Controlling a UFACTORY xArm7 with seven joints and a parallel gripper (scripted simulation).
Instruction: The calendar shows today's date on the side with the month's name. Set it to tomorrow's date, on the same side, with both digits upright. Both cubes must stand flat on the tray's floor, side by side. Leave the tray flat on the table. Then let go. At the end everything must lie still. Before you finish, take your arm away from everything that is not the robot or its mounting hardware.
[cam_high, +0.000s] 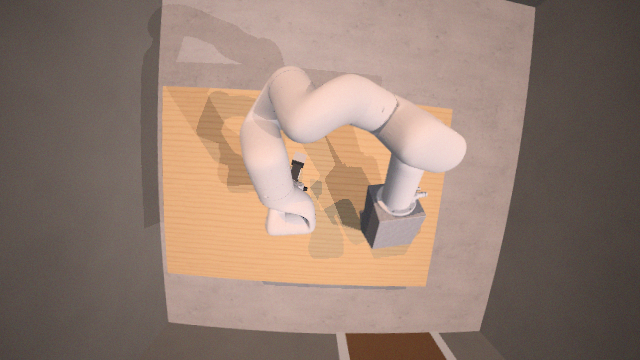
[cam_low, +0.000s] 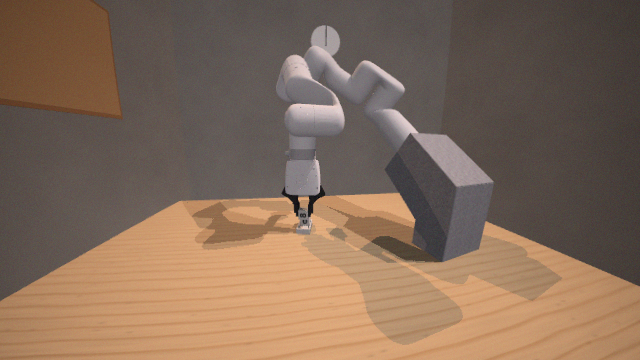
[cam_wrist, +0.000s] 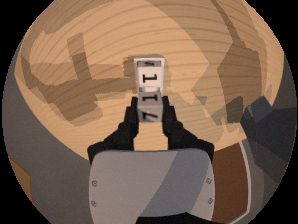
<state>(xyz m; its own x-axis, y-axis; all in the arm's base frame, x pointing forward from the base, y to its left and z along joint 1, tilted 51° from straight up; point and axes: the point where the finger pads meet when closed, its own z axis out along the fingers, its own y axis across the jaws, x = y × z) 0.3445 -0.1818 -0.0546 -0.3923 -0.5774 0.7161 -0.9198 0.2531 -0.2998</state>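
My gripper is now 6 cm above the white calendar tray, 1 cm to the left of it and 1 cm past it.
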